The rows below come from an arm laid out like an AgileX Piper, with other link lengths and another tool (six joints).
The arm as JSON. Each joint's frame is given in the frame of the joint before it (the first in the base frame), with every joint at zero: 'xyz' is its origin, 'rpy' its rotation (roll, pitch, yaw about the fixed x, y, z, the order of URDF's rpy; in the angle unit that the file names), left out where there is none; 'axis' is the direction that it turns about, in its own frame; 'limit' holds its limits. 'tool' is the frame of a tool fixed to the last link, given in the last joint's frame.
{
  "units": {
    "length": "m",
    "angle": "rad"
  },
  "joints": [
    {
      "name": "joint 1",
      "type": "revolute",
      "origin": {
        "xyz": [
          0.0,
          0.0,
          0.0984
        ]
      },
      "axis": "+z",
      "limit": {
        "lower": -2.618,
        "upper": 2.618
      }
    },
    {
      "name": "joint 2",
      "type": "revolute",
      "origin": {
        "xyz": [
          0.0,
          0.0,
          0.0
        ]
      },
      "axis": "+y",
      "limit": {
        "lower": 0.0,
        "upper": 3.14
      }
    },
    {
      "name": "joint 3",
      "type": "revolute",
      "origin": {
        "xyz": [
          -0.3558,
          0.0,
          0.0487
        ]
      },
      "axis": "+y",
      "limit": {
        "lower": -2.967,
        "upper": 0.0
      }
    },
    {
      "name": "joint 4",
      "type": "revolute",
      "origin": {
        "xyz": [
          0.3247,
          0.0,
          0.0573
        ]
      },
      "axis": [
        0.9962,
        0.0,
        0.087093
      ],
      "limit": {
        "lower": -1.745,
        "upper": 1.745
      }
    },
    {
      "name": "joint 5",
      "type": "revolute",
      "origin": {
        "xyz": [
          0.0,
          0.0,
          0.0
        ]
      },
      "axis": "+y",
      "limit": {
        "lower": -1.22,
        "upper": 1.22
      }
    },
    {
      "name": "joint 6",
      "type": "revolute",
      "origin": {
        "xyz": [
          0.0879,
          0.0,
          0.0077
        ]
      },
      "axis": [
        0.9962,
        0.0,
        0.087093
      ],
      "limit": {
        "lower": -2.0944,
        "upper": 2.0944
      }
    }
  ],
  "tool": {
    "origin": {
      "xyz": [
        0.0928,
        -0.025,
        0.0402
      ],
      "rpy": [
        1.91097,
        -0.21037,
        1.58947
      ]
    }
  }
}
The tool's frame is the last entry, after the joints.
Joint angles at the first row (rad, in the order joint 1, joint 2, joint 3, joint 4, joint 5, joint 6):
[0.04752 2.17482 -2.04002 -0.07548 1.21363 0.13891]
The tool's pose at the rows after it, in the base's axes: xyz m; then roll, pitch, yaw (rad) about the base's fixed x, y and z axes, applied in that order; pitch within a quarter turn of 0, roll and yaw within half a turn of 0:
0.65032 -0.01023 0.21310 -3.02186 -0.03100 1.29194
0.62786 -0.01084 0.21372 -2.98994 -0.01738 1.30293
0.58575 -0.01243 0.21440 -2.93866 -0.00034 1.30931
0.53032 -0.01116 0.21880 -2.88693 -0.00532 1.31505
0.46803 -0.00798 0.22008 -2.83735 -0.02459 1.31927
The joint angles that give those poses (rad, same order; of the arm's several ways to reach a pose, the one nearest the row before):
[0.04753 2.15735 -2.01332 -0.07456 1.21145 0.13562]
[0.04752 2.09462 -1.91689 -0.07394 1.21147 0.12328]
[0.04752 1.98385 -1.75142 -0.07269 1.21031 0.11615]
[0.04752 1.83961 -1.55993 -0.05015 1.21032 0.10629]
[0.04752 1.68305 -1.36273 -0.01437 1.21094 0.09361]

